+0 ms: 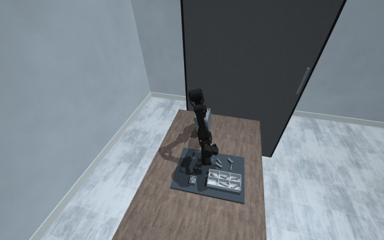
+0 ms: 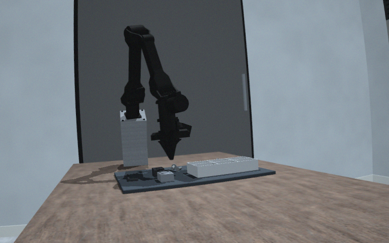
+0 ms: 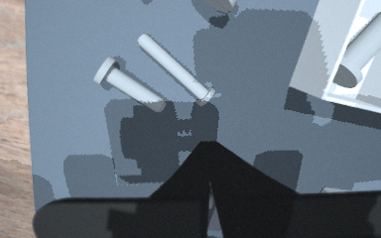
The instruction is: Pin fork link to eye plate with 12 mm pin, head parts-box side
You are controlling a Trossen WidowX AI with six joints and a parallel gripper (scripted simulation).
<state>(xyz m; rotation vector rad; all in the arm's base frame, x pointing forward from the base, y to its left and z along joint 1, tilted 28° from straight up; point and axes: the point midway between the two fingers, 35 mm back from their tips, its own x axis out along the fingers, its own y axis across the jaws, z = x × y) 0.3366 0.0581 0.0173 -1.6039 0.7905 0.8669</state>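
The pale grey pin lies 10 cm to the left of my hand, 7 cm below it and 3 cm behind it. Also, from my hand: light grey mounting block: 14 cm ahead, 7 cm to the right, 6 cm below; then dark eye plate: 6 cm to the right, 6 cm below, 6 cm ahead; then dark mat: 8 cm below, 6 cm ahead, 4 cm to the left.
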